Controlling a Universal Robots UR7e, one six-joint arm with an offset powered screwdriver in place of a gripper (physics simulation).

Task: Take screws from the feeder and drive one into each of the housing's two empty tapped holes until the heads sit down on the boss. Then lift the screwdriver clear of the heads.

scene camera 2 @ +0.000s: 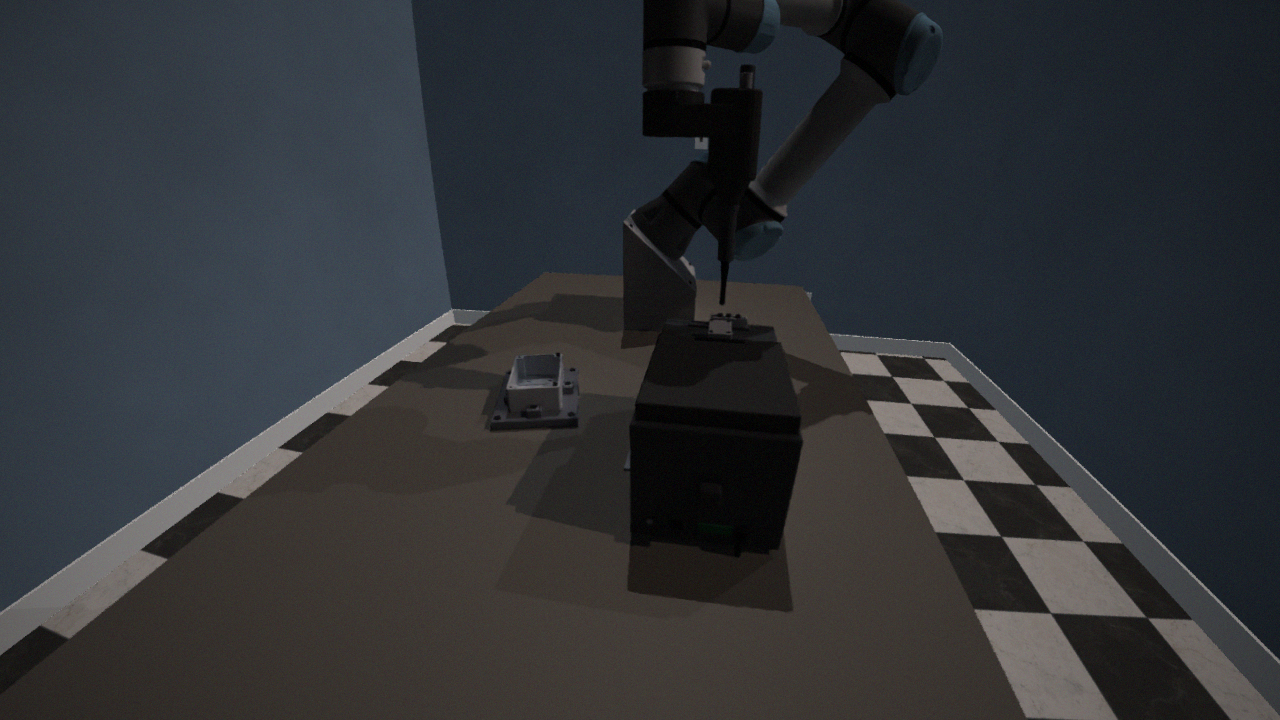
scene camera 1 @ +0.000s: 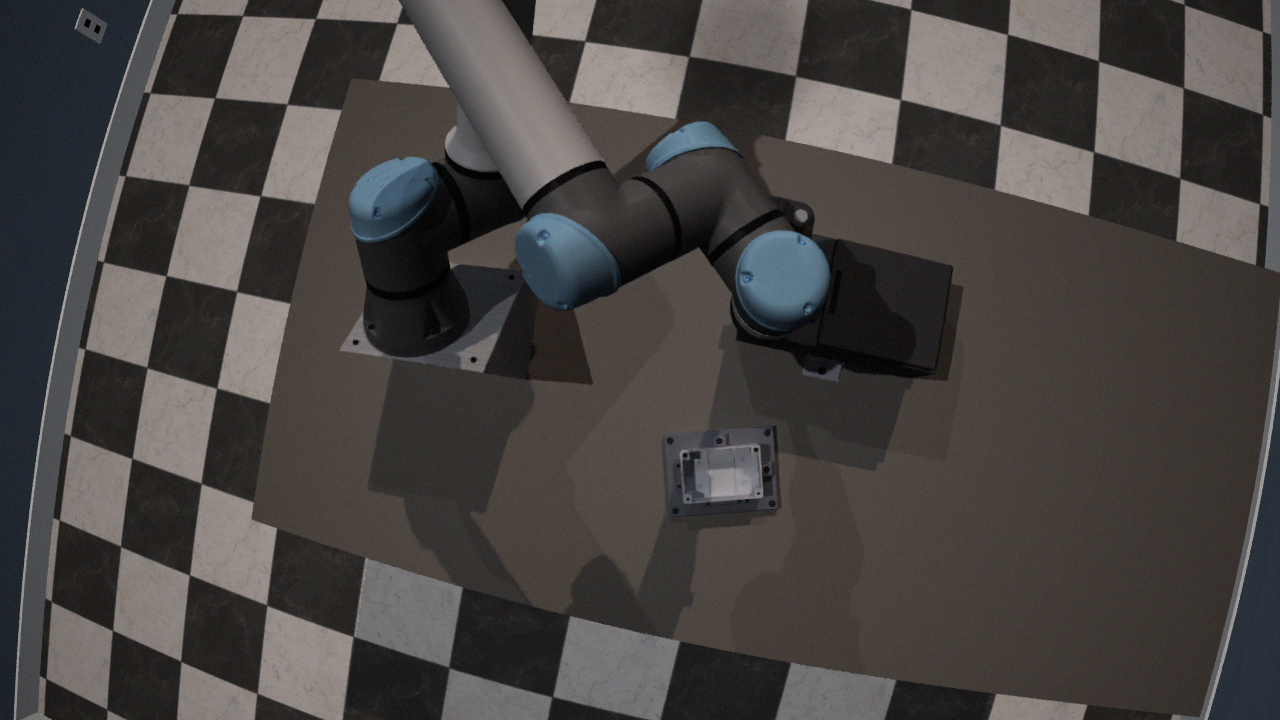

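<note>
The gripper is a dark screwdriver. It points straight down with its thin tip a little above the far end of the black screw feeder, apart from it. The round top of the screwdriver body shows in scene camera 1; the wrist hides its tip there. Whether a screw is on the tip is too small to tell. The feeder's screw outlet lies below the tip. The light open-topped housing sits on a grey fixture plate. Its tapped holes are too small to judge.
The arm's base plate is on the left of the brown table in scene camera 1. The arm's wrist hangs over the feeder's left part. A small metal bracket sticks out from the feeder's side facing the housing.
</note>
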